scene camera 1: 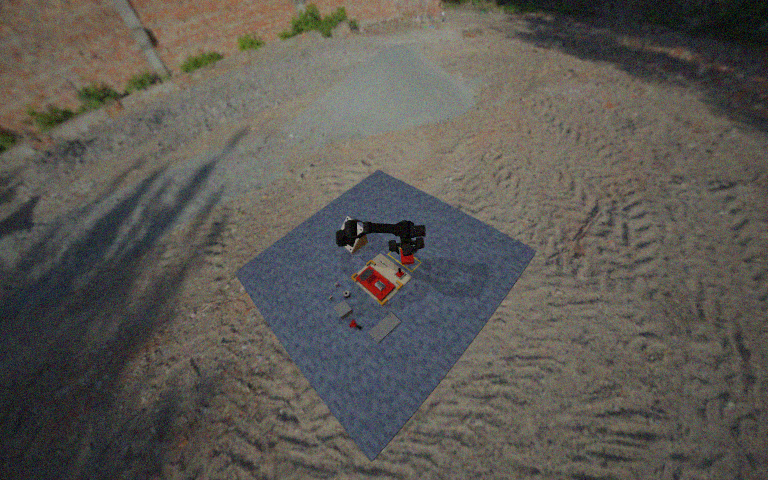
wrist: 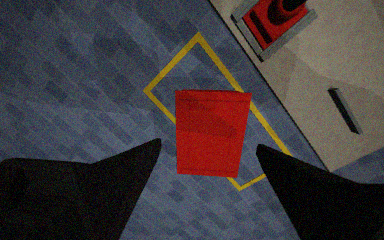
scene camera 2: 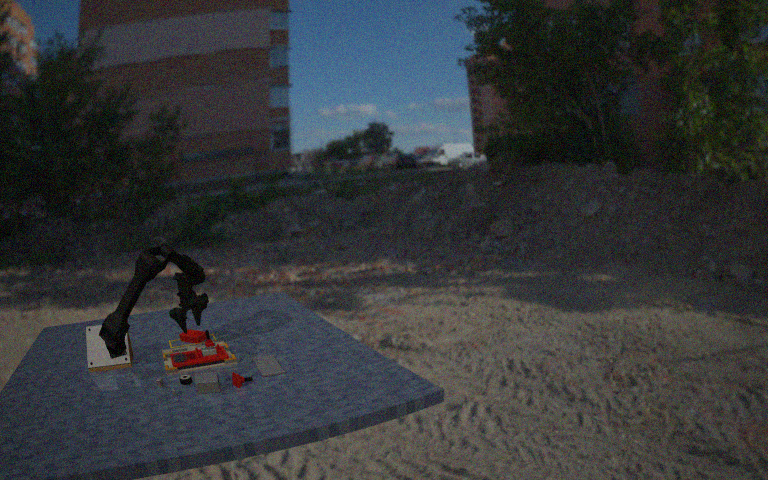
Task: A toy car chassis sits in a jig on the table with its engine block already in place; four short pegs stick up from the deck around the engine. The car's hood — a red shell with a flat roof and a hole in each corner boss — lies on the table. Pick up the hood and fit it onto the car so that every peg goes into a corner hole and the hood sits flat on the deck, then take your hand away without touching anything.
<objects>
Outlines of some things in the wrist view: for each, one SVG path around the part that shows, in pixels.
The gripper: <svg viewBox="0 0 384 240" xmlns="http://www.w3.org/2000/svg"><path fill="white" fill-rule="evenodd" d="M258 144L256 155L295 230L298 232L300 240L384 240L384 184L359 184L264 144ZM161 139L153 139L92 164L28 158L12 158L1 161L0 240L119 240L157 162L161 151Z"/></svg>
A red hood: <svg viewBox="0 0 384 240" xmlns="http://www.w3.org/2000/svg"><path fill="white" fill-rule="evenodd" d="M175 91L177 174L237 178L252 93L233 90L199 89Z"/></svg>
</objects>
